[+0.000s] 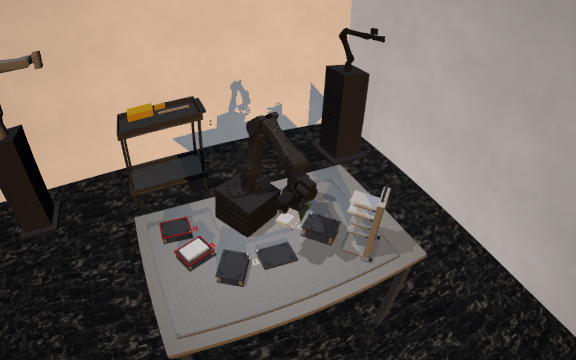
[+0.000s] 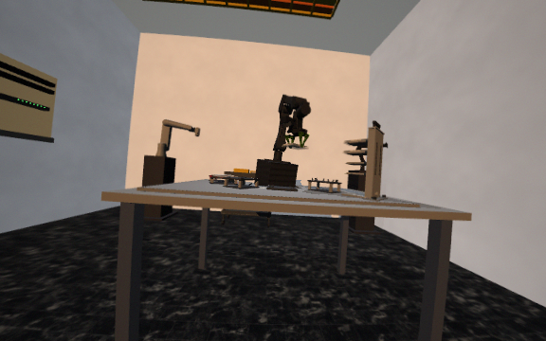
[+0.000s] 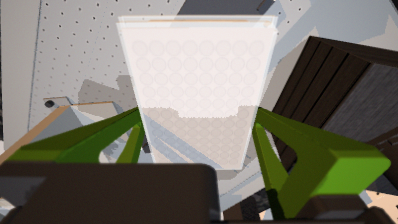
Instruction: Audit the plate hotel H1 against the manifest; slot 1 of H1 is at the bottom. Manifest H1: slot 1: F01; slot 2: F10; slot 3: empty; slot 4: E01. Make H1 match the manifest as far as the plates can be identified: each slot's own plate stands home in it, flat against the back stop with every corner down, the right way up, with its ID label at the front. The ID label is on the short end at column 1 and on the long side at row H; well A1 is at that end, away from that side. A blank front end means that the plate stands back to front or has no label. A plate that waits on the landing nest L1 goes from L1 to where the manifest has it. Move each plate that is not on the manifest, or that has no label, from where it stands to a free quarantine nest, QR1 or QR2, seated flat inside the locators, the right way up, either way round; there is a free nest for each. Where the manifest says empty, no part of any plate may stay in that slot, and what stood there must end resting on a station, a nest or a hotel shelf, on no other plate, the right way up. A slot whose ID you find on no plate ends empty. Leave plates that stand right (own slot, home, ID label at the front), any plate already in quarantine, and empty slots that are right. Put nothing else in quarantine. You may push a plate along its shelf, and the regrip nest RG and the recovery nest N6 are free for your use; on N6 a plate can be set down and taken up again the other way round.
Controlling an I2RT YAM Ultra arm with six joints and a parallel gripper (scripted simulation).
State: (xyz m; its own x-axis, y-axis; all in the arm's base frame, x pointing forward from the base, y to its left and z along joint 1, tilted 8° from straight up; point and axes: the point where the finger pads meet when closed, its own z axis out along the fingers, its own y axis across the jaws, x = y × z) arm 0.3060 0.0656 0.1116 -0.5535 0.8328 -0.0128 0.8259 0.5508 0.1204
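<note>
Right now my hand is 10 mm past the N6 tag, 170 mm to the left of it and 250 mm above it. From my hand the other things lie so: white plate: right at my hand; A1 mark: 150 mm behind, 190 mm to the left, 190 mm below; dark regrip nest: 60 mm behind, 200 mm to the left, 190 mm below.
</note>
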